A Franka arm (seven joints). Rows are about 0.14 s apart.
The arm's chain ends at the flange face. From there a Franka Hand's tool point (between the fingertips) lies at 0.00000 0.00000 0.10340 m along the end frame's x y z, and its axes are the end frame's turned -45 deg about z.
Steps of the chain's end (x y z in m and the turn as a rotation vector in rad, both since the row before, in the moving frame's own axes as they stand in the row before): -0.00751, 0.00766, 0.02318, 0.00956, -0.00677, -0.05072; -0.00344, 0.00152, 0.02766, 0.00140, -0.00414, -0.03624; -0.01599, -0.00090, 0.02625, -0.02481, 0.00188, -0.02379; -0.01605, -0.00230, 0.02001, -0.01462, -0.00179, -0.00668; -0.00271, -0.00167, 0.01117, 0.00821, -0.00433, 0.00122
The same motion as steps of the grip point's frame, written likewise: -0.01055, -0.00109, 0.02317, 0.01155, 0.00197, -0.05072; -0.00371, -0.00176, 0.02766, 0.00392, -0.00194, -0.03624; -0.01232, -0.00997, 0.02622, -0.01887, -0.01621, -0.02379; -0.01092, -0.01203, 0.02000, -0.00907, -0.01160, -0.00668; -0.00045, -0.00401, 0.01117, 0.00887, 0.00274, 0.00122
